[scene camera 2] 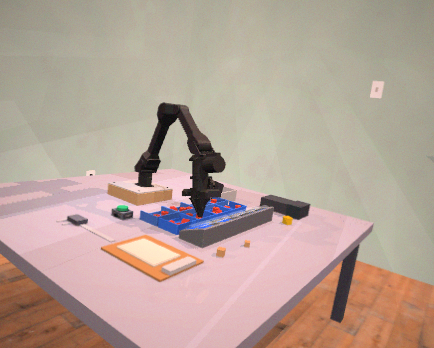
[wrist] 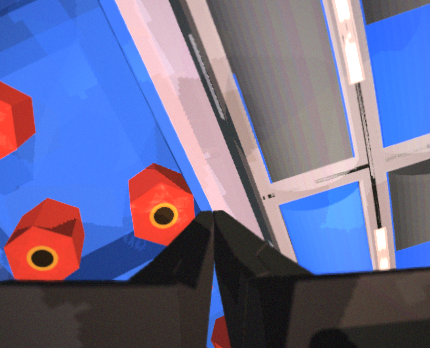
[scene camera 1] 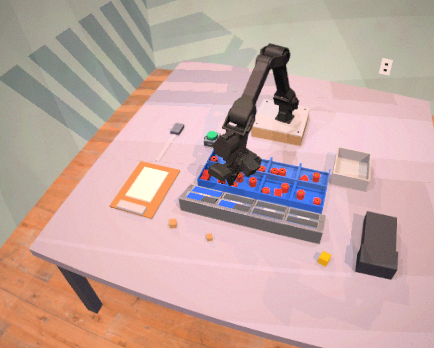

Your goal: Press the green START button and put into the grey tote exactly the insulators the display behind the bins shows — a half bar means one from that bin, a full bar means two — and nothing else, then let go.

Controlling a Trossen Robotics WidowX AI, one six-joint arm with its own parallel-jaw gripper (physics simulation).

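Note:
My gripper (scene camera 1: 232, 182) (scene camera 2: 200, 216) (wrist: 212, 221) is shut and empty. It points down, low over the front row of the blue bins (scene camera 1: 315, 207) (scene camera 2: 169, 227) (wrist: 90, 115). A red insulator (wrist: 164, 215) stands just left of the fingertips in the wrist view, with another red insulator (wrist: 42, 257) further left. The display (scene camera 1: 250, 220) (scene camera 2: 235, 231) (wrist: 320, 180) shows full and partial blue bars in its left part in scene camera 1. The green START button (scene camera 1: 212, 135) (scene camera 2: 122, 208) is beside the bins. The grey tote (scene camera 1: 350, 181) shows no insulator inside; scene camera 2 partly hides it.
A dark box (scene camera 1: 377, 245) (scene camera 2: 285, 206) stands beyond the display's right end. A yellow cube (scene camera 1: 324, 258) (scene camera 2: 287, 220) and two small orange cubes (scene camera 1: 173, 223) (scene camera 1: 209, 237) lie in front. An orange board (scene camera 1: 172, 176) (scene camera 2: 112, 250) and a grey block (scene camera 1: 177, 128) (scene camera 2: 77, 219) lie left.

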